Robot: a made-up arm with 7 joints. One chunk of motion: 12 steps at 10 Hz.
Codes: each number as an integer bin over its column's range. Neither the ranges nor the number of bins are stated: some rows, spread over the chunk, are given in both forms.
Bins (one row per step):
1: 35 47 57 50 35 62
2: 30 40 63 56 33 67
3: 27 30 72 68 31 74
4: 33 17 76 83 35 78
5: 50 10 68 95 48 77
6: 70 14 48 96 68 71
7: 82 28 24 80 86 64
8: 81 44 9 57 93 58
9: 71 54 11 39 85 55
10: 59 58 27 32 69 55
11: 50 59 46 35 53 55
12: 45 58 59 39 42 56
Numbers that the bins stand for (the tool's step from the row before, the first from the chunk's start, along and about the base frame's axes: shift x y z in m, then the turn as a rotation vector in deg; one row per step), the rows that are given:
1: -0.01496 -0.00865 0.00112 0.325 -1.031 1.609
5: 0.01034 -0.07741 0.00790 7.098 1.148 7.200
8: 0.06264 -0.01422 -0.02845 1.379 8.694 0.118
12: 0.00191 0.01180 0.00235 -1.330 0.142 -0.627
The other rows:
2: -0.02339 -0.02166 0.00482 1.228 -1.367 3.473
3: -0.02845 -0.04024 0.01036 3.034 -1.702 6.082
4: -0.01833 -0.06440 0.01283 5.292 -1.031 7.573
6: 0.04408 -0.06998 -0.00442 7.248 4.502 4.964
7: 0.06432 -0.04396 -0.01921 4.840 7.520 2.355
9: 0.04577 0.00436 -0.02722 -1.330 7.353 -1.000
10: 0.02553 0.01180 -0.01736 -2.384 4.670 -1.000
11: 0.01034 0.01366 -0.00566 -1.932 1.987 -1.000

